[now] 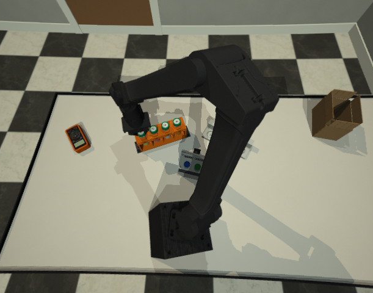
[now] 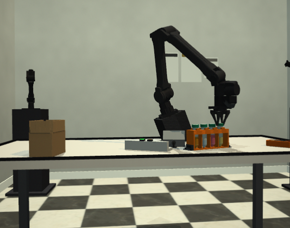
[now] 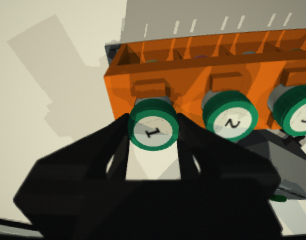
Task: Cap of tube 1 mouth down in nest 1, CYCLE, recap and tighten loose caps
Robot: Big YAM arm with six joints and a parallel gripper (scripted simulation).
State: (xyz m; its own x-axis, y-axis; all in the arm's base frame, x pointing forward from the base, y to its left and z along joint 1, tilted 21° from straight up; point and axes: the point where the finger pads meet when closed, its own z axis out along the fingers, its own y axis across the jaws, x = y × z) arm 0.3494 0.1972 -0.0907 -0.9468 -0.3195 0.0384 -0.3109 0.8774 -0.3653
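Now: hand right at the cap. From my hand the other things lie so: key housing (220 mm to the right, 90 mm behind, 70 mm below); then green key (240 mm to the right, 120 mm behind, 50 mm below); then blue key (200 mm to the right, 110 mm behind, 50 mm below).
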